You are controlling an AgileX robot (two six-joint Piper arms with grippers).
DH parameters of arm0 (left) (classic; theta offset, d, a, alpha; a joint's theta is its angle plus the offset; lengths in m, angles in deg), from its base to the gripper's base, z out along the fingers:
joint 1: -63.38 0.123 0 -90
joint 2: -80.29 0 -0.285 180
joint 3: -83.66 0 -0.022 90
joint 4: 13.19 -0.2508 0 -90
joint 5: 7.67 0 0.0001 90
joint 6: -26.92 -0.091 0 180
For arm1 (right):
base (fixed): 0 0 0 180
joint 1: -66.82 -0.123 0 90
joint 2: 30.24 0 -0.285 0
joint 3: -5.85 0 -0.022 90
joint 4: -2.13 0.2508 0 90
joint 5: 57.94 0 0.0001 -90
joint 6: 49.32 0.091 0 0
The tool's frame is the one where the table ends.
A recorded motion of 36 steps. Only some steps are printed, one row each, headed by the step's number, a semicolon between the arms.
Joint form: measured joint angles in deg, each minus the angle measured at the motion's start. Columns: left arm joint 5, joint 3, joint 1, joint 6, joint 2, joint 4; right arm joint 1, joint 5, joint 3, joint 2, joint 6, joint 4.
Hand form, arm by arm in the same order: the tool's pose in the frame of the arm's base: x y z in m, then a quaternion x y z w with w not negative. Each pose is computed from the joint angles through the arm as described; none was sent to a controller.
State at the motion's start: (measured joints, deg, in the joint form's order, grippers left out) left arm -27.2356 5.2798 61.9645 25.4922 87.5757 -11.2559; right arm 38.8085 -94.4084 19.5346 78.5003 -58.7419 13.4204
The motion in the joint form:
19: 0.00 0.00 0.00 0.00 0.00 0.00; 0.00 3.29 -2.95 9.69 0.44 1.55
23: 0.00 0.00 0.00 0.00 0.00 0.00; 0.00 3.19 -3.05 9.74 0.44 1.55
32: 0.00 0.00 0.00 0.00 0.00 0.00; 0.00 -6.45 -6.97 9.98 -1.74 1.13
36: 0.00 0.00 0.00 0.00 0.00 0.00; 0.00 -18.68 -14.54 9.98 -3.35 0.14
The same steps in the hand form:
19: 0.0535 -0.0024 0.1760 0.01051 0.79445 -0.01408 0.60707; 0.3235 0.1847 0.1465 -0.23273 0.95759 0.09901 0.13804
23: 0.0535 -0.0024 0.1760 0.01051 0.79445 -0.01408 0.60707; 0.3237 0.1848 0.1466 -0.23284 0.95762 0.09905 0.13760
32: 0.0535 -0.0024 0.1760 0.01051 0.79445 -0.01408 0.60707; 0.3232 0.1870 0.1575 -0.26434 0.95569 0.09522 0.08786
36: 0.0535 -0.0024 0.1760 0.01051 0.79445 -0.01408 0.60707; 0.3291 0.1918 0.1861 -0.29749 0.94900 0.09233 0.04882

